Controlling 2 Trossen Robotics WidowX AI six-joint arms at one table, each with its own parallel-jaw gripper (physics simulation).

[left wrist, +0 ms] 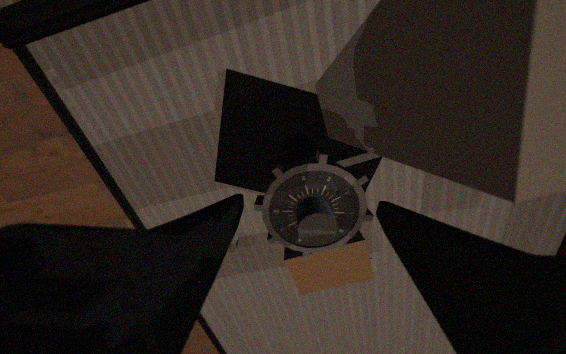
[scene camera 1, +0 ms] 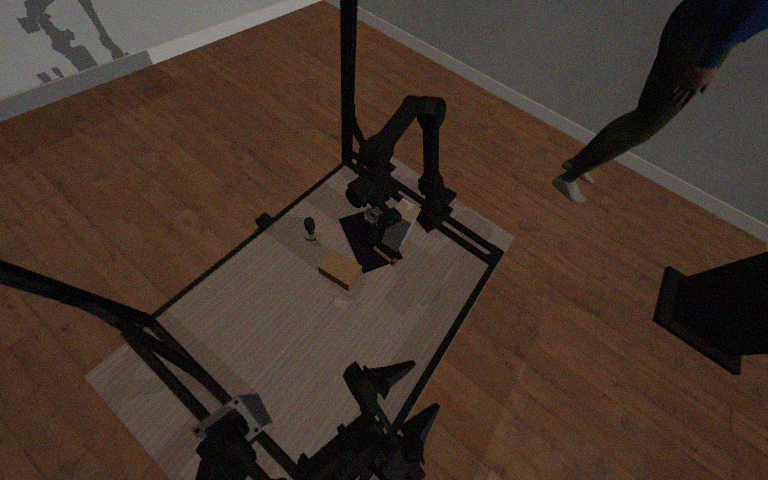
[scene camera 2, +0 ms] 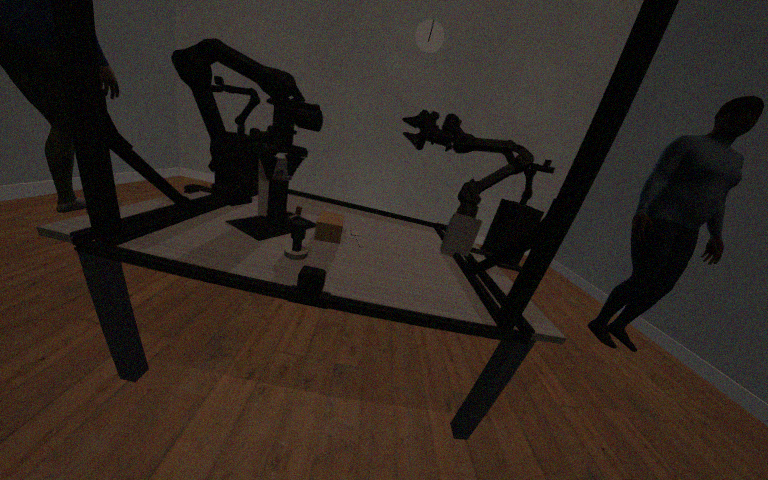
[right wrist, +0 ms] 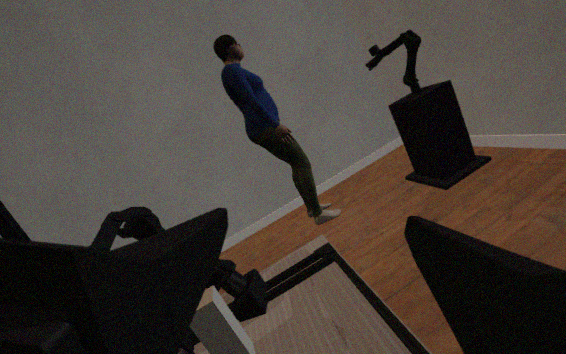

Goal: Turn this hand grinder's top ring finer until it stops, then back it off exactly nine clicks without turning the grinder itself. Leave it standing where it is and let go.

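Frame: origin at the left arm's base, x ahead, y left, z up, level; metres.
Where they show: left gripper, fingertip midpoint: (left wrist: 309, 203) (scene camera 1: 372, 216) (scene camera 2: 279, 179); right gripper, fingertip midpoint: (scene camera 1: 426, 383) (scene camera 2: 402, 126) (right wrist: 316, 221); left arm's base, link origin: (scene camera 1: 434, 208) (scene camera 2: 231, 182) (right wrist: 243, 288); right arm's base, link origin: (scene camera 1: 228, 429) (scene camera 2: 465, 220).
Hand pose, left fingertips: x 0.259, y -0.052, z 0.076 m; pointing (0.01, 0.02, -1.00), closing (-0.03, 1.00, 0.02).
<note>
Each offset is from my left fingertips to the centre of the thing. "spot": to the spot under its first point.
The hand grinder @(0.002 m back, 0.000 m left, 0.059 m down) (scene camera 1: 370, 229) (scene camera 2: 277, 202) is a dark upright cylinder on a black mat @(0.002 m back, 0.003 m left, 0.148 m down) (scene camera 1: 350, 227) (scene camera 2: 243, 227) (left wrist: 265, 125). Its notched grey top ring @(spot: 0.001 m back, 0.027 m right, 0.014 m up) (left wrist: 266, 210) surrounds a marked dial in the left wrist view. My left gripper (scene camera 1: 372, 209) (scene camera 2: 279, 172) (left wrist: 309, 203) points down at the grinder's top, open, one finger on each side of the ring; in the left wrist view gaps show between fingertips and ring. My right gripper (scene camera 1: 425, 384) (scene camera 2: 410, 133) (right wrist: 316, 221) is open and empty, raised far from the grinder. The grinder's lower body is hidden in the left wrist view.
A tan block @(0.162 m ahead, 0.063 m left, 0.119 m down) (scene camera 1: 339, 267) (scene camera 2: 329, 227) (left wrist: 330, 269) lies near the mat. A grey upright box @(0.078 m back, 0.060 m left, 0.046 m down) (scene camera 1: 399, 233) (left wrist: 440, 100) stands beside the grinder. A crank with an orange knob @(0.002 m back, 0.095 m left, 0.130 m down) (scene camera 1: 394, 260) (scene camera 2: 298, 210) extends near the mat's edge. A dark-handled tool @(0.173 m ahead, 0.124 m right, 0.104 m down) (scene camera 1: 309, 225) (scene camera 2: 297, 240) stands nearby.
</note>
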